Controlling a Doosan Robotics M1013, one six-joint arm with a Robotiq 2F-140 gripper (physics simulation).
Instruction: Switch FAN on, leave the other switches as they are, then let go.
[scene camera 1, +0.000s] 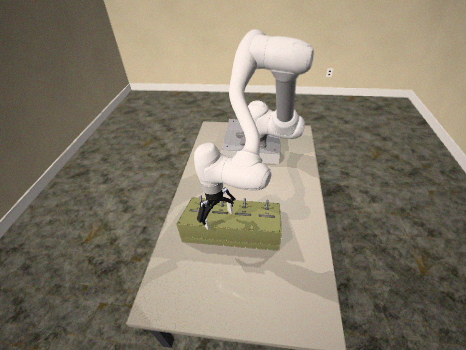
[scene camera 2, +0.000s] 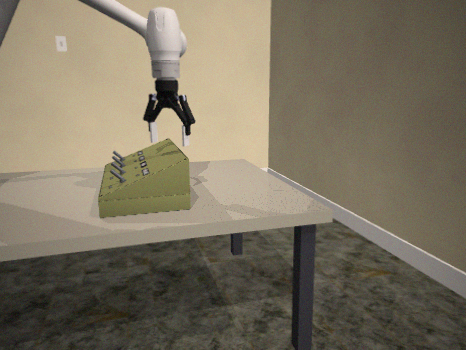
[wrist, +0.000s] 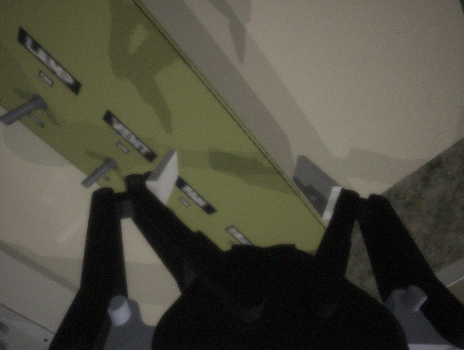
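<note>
A green sloped switch box (scene camera 1: 230, 238) (scene camera 2: 150, 196) (wrist: 200, 125) stands on the table. The LAMP lever (scene camera 1: 267, 204) (wrist: 22, 110) and VENT lever (scene camera 1: 244, 203) (wrist: 100, 172) lean away from their labels. The third label (wrist: 196, 195) is blurred and looks like FAN; its lever (scene camera 1: 222, 204) is partly covered in scene camera 1 and hidden in the wrist view. The fourth label (wrist: 238, 235) is partly hidden. My gripper (scene camera 1: 218, 218) (scene camera 2: 170, 142) (wrist: 237, 165) is open and empty, above the box's high side, apart from the levers. One finger is over the box, the other beyond its high edge.
The table (scene camera 1: 240, 300) (scene camera 2: 280, 200) carries the box and the robot's grey base plate (scene camera 1: 235, 137) at its far end. My white forearm and wrist (scene camera 1: 235, 172) (scene camera 2: 164, 37) reach over the table to the box. The box's raised edge lies below the fingers.
</note>
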